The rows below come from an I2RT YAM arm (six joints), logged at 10 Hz.
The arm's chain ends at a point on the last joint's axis. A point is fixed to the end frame.
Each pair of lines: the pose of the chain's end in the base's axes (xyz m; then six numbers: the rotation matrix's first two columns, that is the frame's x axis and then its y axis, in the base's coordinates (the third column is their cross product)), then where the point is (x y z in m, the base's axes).
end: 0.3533 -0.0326 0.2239 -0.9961 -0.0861 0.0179 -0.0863 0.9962 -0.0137
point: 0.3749 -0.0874 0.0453
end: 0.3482 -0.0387 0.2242 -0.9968 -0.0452 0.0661 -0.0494 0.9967 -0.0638
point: 0.3595 -0.1036 0.0481
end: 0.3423 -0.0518 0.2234 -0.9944 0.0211 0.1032 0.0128 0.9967 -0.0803
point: 0.3428 -0.1201 0.0482
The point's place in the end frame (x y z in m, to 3 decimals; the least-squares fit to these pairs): -0.020 -0.054 0.179
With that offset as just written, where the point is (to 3 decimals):
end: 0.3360 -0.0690 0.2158 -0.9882 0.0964 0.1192 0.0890 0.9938 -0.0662
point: 0.329 -0.134 0.040
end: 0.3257 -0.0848 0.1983 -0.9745 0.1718 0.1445 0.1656 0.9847 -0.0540
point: 0.309 -0.147 0.021
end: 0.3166 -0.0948 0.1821 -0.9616 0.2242 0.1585 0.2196 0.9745 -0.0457
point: 0.294 -0.154 0.005
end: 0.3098 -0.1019 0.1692 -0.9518 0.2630 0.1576 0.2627 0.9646 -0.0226
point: 0.286 -0.156 -0.009
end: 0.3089 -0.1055 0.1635 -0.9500 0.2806 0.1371 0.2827 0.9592 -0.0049
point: 0.289 -0.157 -0.016
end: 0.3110 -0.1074 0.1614 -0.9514 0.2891 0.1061 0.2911 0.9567 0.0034
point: 0.296 -0.159 -0.019
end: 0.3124 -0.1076 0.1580 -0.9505 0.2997 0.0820 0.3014 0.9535 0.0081
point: 0.302 -0.159 -0.022
